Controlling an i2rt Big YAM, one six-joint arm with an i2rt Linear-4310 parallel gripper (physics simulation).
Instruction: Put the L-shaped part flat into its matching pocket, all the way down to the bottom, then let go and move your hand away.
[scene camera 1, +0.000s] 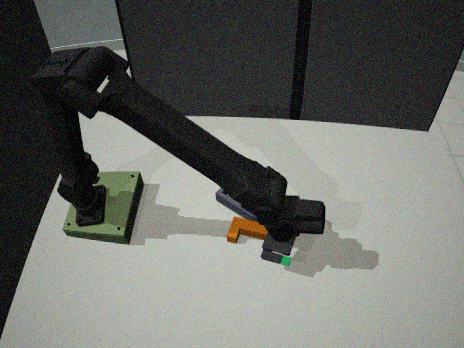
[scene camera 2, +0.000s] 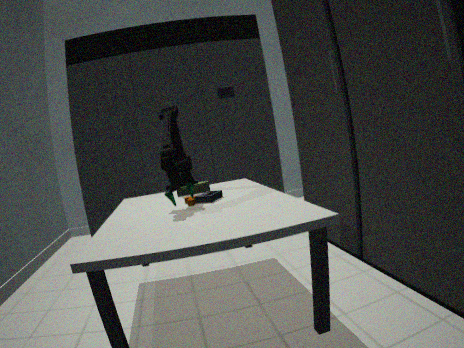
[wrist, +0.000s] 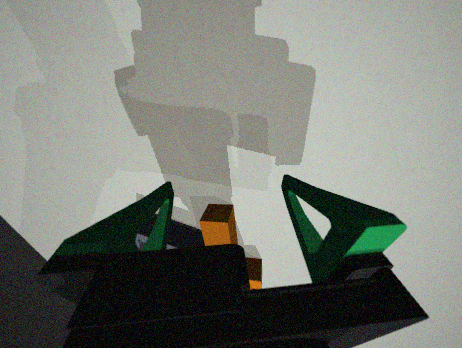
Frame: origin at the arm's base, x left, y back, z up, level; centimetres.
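Seen in the pictures: gripper, fingertip midpoint: (scene camera 1: 289, 242) (scene camera 2: 184, 202) (wrist: 228, 183); arm's base at its link origin: (scene camera 1: 92, 206).
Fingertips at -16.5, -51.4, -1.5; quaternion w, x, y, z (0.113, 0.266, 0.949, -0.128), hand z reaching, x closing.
Pixels of each thing's top centre, then the offset from my fingertips to it, as dx, dy, dz. Level surfaces: height alone.
- orange L-shaped part at its top centre: (wrist: 233, 260) (scene camera 1: 251, 231) (scene camera 2: 188, 198) +4.8, +8.7, -0.2
- dark blue-grey block at its top centre: (wrist: 162, 277) (scene camera 1: 247, 194) (scene camera 2: 208, 193) +15.6, +8.3, +0.5
- white table at its surface level: dz -3.2
The orange L-shaped part (scene camera 1: 250, 227) (scene camera 2: 190, 201) (wrist: 217, 233) lies on the table; the arm hides some of it in scene camera 1. The dark blue-grey block (scene camera 1: 231, 202) (scene camera 2: 212, 196) (wrist: 186, 233) lies close beside it, mostly covered by the arm in scene camera 1 and by the left finger in the wrist view. Its pocket cannot be made out clearly. My gripper (scene camera 2: 183, 200) (wrist: 228, 183) is open, its green fingers wide apart and holding nothing. In the wrist view the part shows between the fingers, touching neither as far as I can tell. The fingers hang low over the table.
The arm stands on a green base block (scene camera 1: 117, 212) (scene camera 2: 200, 188) on the white table (scene camera 1: 165, 295) (scene camera 2: 240, 220). Dark panels (scene camera 1: 215, 60) rise behind the table's far edge. The arm's shadow falls across the table around the part.
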